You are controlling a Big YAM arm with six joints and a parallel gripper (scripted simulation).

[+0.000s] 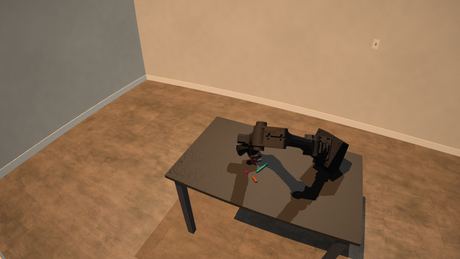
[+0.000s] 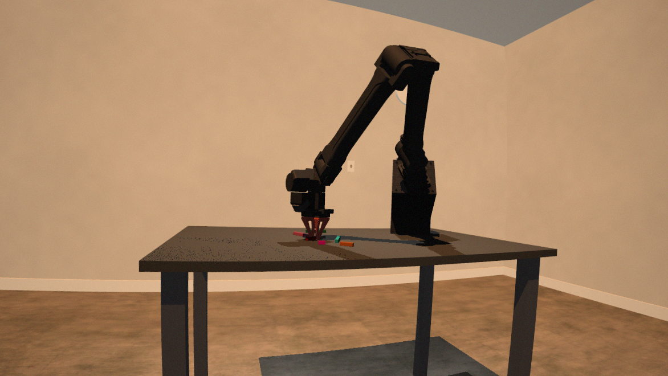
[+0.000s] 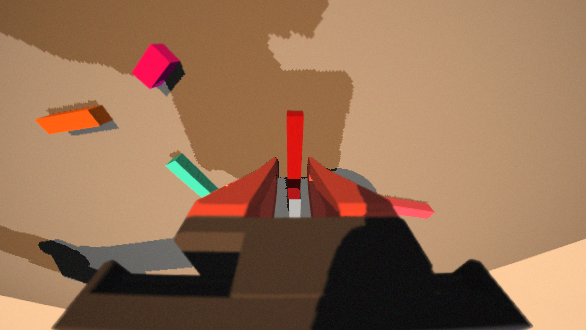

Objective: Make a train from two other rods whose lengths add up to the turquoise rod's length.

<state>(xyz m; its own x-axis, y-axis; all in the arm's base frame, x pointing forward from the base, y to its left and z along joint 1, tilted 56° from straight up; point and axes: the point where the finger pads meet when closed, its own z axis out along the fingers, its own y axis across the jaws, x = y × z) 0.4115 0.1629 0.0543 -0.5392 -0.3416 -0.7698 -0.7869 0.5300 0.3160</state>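
The red rod is right at my hand. From my hand the other things lie so: grey rod (4 cm to the right, 2 cm behind); turquoise rod (7 cm behind, 1 cm to the left); pink rod (8 cm to the right, 5 cm ahead).
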